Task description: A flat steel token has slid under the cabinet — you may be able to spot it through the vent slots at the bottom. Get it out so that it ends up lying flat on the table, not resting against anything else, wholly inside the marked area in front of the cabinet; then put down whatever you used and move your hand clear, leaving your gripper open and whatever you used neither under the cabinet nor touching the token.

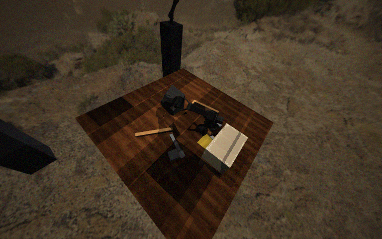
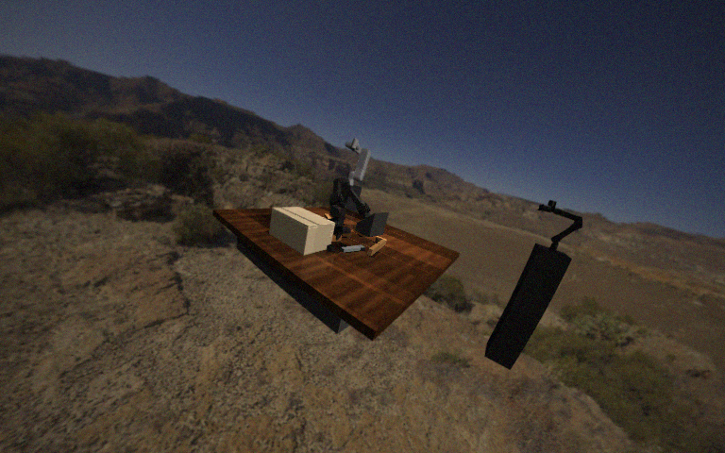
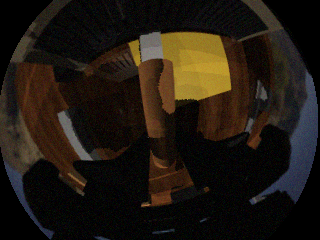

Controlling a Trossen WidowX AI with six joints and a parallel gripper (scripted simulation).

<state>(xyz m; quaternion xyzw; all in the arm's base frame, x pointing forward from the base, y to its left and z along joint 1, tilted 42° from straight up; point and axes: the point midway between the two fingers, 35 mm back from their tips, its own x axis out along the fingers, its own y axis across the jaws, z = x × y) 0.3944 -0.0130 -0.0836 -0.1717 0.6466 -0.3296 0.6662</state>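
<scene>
My gripper tip is now 150 mm to the right of the grey bar and 10 mm short of it. Round my gripper tip: steel token (210 mm ahead, 80 mm to the right); then grey block (360 mm to the right, 30 mm behind, 10 mm above); then grey scraper (300 mm to the right, 50 mm behind).
</scene>
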